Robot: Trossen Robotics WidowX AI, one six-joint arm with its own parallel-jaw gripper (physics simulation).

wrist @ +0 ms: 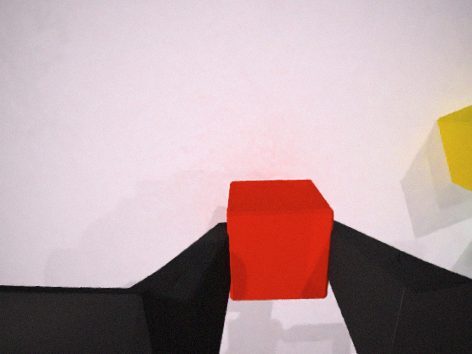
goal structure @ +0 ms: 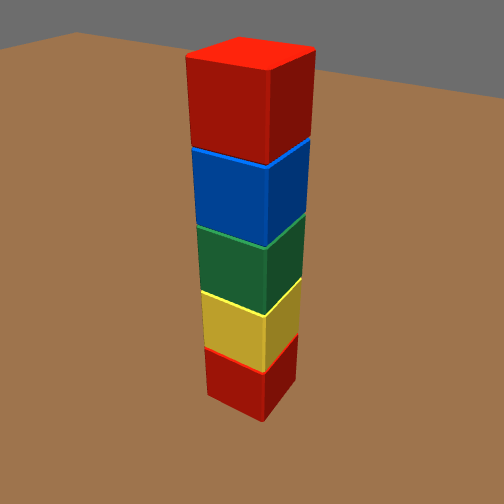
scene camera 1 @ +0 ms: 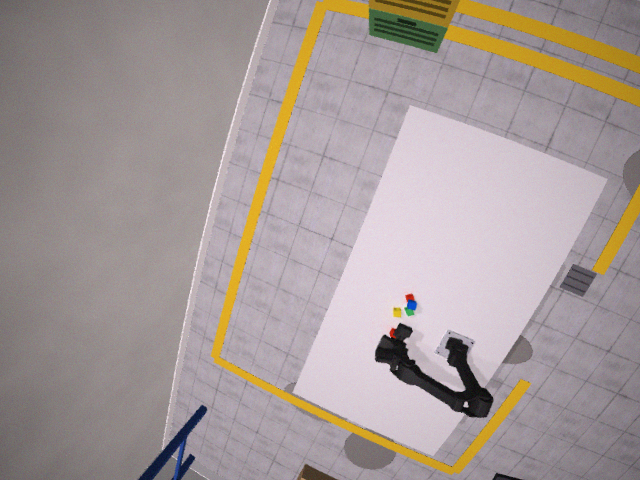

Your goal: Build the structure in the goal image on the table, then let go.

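Pixels of known places: gripper, fingertip midpoint: (wrist: 275, 232) (scene camera 1: 394, 333); arm's base, origin of the base link: (scene camera 1: 454, 344).
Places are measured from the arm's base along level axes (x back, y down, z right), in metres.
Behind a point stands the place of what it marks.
My gripper (scene camera 1: 393, 334) @[z -0.009, x -0.293, y -0.026 m] (wrist: 275, 232) @[z -0.009, x -0.293, y -0.026 m] is shut on a red cube (scene camera 1: 392, 332) @[z 0.001, x -0.304, y -0.040 m] (wrist: 279, 255) @[z -0.009, x -0.292, y -0.041 m], held between both fingertips close over the white table (scene camera 1: 465, 206) @[z 0.634, x -0.141, y 0.009 m] (wrist: 125, 90) @[z -0.063, x -0.356, y 0.009 m]; I cannot tell the exact gap. Part of this cube is hidden by the gripper in the scene view. A second red cube (scene camera 1: 409, 297) @[z 0.184, x -0.273, y -0.022 m], a blue cube (scene camera 1: 412, 305) @[z 0.164, x -0.259, y -0.056 m] and a green cube (scene camera 1: 409, 312) @[z 0.114, x -0.253, y -0.024 m] stand in a close row, the blue one between the others; whether it rests on them is too small to tell. A yellow cube (scene camera 1: 397, 312) @[z 0.098, x -0.305, y -0.023 m] (wrist: 460, 150) @[z 0.074, x -0.303, y -0.004 m] stands apart, left of the green one.
The arm's base plate (scene camera 1: 442, 348) @[z -0.037, x -0.043, y 0.001 m] is on the table, right of the gripper. The arm (scene camera 1: 431, 388) @[z 0.005, x -0.200, y -0.351 m] bends out over the table's near right edge. The cube group lies beyond the gripper. A green and yellow crate stack (scene camera 1: 407, 31) stands on the floor far behind the table.
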